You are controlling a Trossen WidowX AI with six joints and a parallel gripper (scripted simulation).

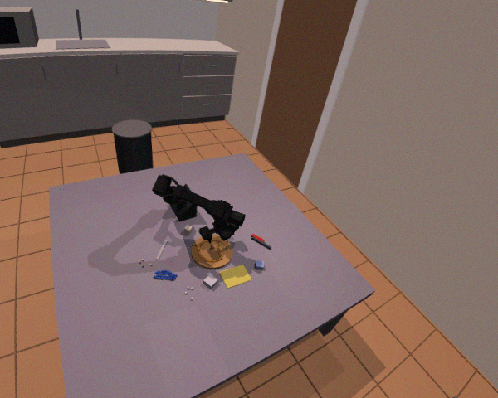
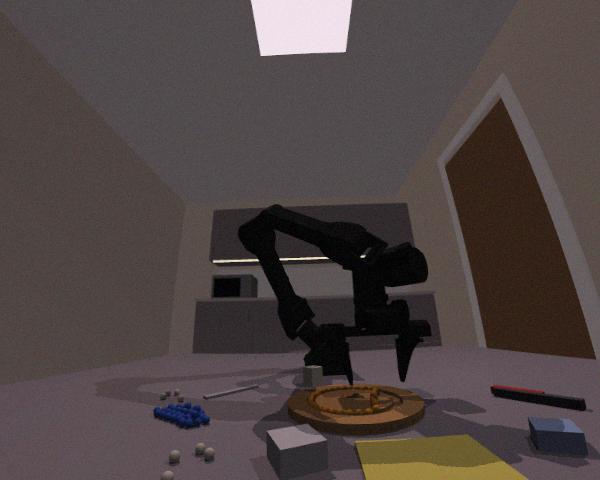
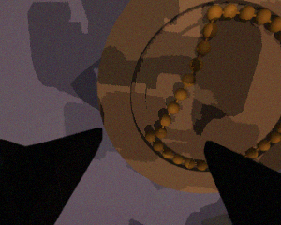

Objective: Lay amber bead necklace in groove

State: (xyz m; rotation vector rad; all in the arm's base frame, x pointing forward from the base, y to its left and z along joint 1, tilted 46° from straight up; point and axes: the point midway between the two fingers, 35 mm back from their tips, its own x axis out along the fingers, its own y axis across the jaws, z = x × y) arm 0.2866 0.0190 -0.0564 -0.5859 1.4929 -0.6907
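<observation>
Right now my gripper tip is 30 mm short of the round wooden bead board, 50 mm to the left of it and 10 mm above it. Also, from my gripper tip: grey block: 180 mm ahead, 150 mm to the right, 10 mm below; red-and-black tool: 90 mm ahead, 200 mm to the left, 20 mm below; yellow pad: 200 mm ahead, 30 mm to the right, 20 mm below.
</observation>
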